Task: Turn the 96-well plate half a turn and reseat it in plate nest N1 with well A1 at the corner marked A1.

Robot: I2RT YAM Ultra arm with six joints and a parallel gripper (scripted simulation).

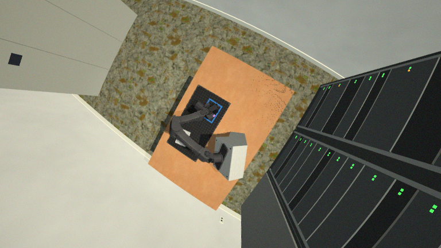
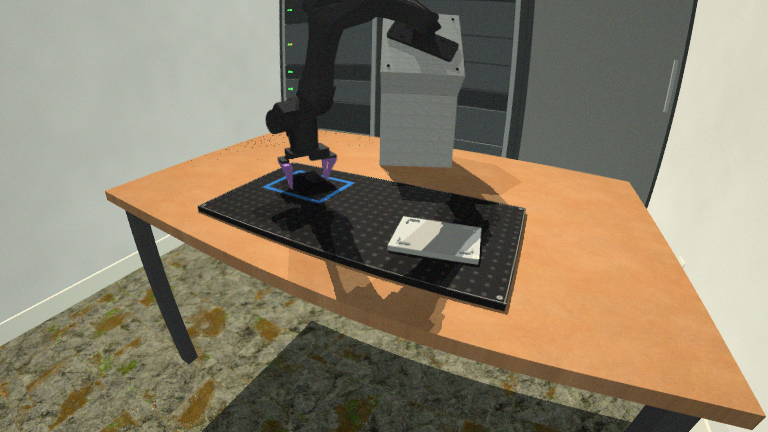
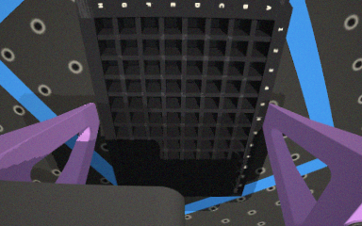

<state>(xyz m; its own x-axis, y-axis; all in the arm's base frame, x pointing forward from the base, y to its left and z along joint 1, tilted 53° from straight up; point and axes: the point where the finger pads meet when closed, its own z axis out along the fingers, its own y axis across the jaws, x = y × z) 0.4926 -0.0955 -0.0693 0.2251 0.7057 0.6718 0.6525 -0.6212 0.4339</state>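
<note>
Right now the black 96-well plate is right at my hand. The rest, counted from my hand: plate nest N1 (20 mm ahead, 400 mm to the left); then A1 mark (50 mm ahead, 490 mm to the left).
</note>
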